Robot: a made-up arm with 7 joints.
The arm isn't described. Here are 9 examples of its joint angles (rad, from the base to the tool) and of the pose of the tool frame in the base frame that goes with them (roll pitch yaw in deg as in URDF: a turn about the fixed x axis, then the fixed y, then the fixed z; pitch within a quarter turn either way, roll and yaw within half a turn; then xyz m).
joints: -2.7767 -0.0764 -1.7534 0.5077 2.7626 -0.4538 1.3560
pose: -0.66 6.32 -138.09 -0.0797 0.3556 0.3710
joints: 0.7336 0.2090 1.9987 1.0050 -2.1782 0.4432 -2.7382
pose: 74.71 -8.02 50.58 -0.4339 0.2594 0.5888
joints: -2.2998 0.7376 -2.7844 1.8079 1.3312 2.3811 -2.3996
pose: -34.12 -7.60 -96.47 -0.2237 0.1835 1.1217
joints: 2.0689 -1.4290 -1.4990 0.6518 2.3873 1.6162 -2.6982
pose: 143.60 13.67 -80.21 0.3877 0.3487 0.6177
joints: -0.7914 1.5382 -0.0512 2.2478 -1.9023 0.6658 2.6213
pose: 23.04 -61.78 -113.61 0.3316 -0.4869 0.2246
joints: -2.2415 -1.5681 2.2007 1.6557 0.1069 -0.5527 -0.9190
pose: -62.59 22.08 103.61 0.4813 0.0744 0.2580
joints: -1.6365 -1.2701 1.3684 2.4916 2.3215 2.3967 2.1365
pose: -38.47 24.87 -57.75 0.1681 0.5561 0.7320
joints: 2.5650 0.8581 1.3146 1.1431 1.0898 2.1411 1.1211
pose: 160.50 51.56 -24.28 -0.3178 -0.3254 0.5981
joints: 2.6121 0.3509 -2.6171 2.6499 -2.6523 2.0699 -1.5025
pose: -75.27 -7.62 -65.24 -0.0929 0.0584 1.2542
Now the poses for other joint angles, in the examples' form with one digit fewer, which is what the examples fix.
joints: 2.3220 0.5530 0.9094 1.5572 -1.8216 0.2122 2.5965
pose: 66.6 -22.3 96.4 -0.611 0.079 0.607
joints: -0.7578 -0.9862 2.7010 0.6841 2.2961 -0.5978 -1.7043
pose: -59.3 3.2 82.4 0.093 0.228 0.228
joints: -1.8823 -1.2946 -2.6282 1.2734 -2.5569 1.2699 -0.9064
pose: 35.6 52.2 -79.4 -0.161 0.342 0.082
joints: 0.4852 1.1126 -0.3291 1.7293 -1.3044 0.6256 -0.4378
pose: -31.3 50.2 96.3 0.572 0.079 0.255
